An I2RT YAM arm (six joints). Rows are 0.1 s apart.
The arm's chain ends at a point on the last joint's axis. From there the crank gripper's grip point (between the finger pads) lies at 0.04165 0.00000 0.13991 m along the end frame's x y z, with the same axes.
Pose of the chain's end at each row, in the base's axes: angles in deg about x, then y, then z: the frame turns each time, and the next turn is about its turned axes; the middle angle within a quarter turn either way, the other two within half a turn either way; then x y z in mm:
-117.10, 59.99, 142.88, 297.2, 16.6, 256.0
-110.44, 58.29, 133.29, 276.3, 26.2, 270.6
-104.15, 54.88, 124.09, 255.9, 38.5, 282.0
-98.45, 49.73, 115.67, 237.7, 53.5, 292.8
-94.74, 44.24, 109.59, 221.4, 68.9, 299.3
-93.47, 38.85, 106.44, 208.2, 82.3, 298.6
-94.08, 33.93, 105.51, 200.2, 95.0, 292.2
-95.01, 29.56, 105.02, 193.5, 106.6, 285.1
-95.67, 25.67, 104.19, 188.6, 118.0, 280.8
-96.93, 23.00, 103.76, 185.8, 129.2, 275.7
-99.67, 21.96, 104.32, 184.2, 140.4, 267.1
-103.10, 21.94, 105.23, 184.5, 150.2, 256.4
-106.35, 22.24, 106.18, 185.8, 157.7, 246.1
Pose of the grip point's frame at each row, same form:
-117.10, 59.99, 142.88, 401.7, 93.0, 188.6
-110.44, 58.29, 133.29, 380.3, 107.3, 208.0
-104.15, 54.88, 124.09, 356.9, 126.6, 224.2
-98.45, 49.73, 115.67, 332.8, 151.1, 240.4
-94.74, 44.24, 109.59, 309.0, 175.3, 251.1
-93.47, 38.85, 106.44, 286.8, 196.0, 251.7
-94.08, 33.93, 105.51, 269.1, 214.1, 243.5
-95.01, 29.56, 105.02, 253.1, 229.6, 233.9
-95.67, 25.67, 104.19, 240.0, 243.9, 227.7
-96.93, 23.00, 103.76, 231.3, 256.0, 219.5
-99.67, 21.96, 104.32, 227.0, 265.3, 204.9
-103.10, 21.94, 105.23, 226.6, 271.5, 186.9
-106.35, 22.24, 106.18, 228.0, 274.9, 170.0

